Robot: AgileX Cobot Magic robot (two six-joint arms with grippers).
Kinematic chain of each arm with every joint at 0, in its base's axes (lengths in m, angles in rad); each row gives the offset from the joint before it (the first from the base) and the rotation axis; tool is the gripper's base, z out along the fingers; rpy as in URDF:
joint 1: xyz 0 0 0.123 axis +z
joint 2: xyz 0 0 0 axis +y
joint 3: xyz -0.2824 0 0.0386 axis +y
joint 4: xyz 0.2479 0 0.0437 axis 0.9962 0 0.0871
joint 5: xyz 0 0 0 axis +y
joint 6: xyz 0.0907 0 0.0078 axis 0.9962 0 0.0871
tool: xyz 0 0 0 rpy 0 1.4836 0
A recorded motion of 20 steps. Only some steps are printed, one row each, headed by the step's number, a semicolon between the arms.
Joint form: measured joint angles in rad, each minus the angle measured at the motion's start. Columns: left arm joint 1, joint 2, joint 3, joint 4, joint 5, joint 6; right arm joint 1, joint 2, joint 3, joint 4, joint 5, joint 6.
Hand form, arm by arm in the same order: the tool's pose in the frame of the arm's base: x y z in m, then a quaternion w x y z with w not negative. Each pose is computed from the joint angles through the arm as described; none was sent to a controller.
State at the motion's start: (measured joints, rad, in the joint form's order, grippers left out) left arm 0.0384 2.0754 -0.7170 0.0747 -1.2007 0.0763; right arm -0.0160 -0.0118 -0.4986 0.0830 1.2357 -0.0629
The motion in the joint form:
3: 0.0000 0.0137 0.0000 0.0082 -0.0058 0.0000; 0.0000 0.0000 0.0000 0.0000 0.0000 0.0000
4: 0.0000 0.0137 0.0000 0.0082 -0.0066 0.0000; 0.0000 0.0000 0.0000 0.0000 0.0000 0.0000
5: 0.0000 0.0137 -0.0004 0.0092 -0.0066 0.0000; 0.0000 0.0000 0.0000 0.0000 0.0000 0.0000
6: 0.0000 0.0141 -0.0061 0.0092 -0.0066 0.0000; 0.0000 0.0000 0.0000 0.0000 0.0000 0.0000
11: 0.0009 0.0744 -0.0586 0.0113 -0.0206 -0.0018; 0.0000 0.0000 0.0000 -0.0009 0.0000 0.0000
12: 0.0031 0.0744 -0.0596 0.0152 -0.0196 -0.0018; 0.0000 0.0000 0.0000 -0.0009 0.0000 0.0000
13: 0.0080 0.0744 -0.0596 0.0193 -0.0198 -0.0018; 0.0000 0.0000 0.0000 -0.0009 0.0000 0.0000
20: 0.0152 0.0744 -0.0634 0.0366 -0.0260 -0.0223; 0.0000 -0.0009 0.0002 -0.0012 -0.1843 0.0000
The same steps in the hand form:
3: 0.3557 0.0066 0.1075 0.67821 0.05102 0.73281 0.02050; -0.0149 0.0074 0.2634 0.45051 -0.02635 0.89208 0.02338
4: 0.3557 0.0066 0.1075 0.67850 0.05101 0.73254 0.02050; -0.0149 0.0074 0.2634 0.45051 -0.02635 0.89208 0.02338
5: 0.3558 0.0065 0.1076 0.67865 0.05146 0.73238 0.02030; -0.0149 0.0074 0.2634 0.45051 -0.02635 0.89208 0.02338
6: 0.3571 0.0066 0.1085 0.68058 0.05147 0.73058 0.02051; -0.0149 0.0074 0.2634 0.45051 -0.02635 0.89208 0.02338
11: 0.3686 0.0071 0.0975 0.68287 0.05118 0.72849 0.01945; -0.0149 0.0073 0.2634 0.45050 -0.02630 0.89209 0.02294
12: 0.3689 0.0076 0.0976 0.68284 0.05213 0.72845 0.01936; -0.0149 0.0073 0.2634 0.45050 -0.02630 0.89209 0.02294
13: 0.3688 0.0091 0.0976 0.68285 0.05217 0.72842 0.02010; -0.0149 0.0073 0.2634 0.45050 -0.02630 0.89209 0.02294
20: 0.3696 0.0103 0.0988 0.68651 0.04976 0.72532 0.01179; -0.0063 0.0066 0.2776 0.53096 -0.02148 0.84689 0.01993

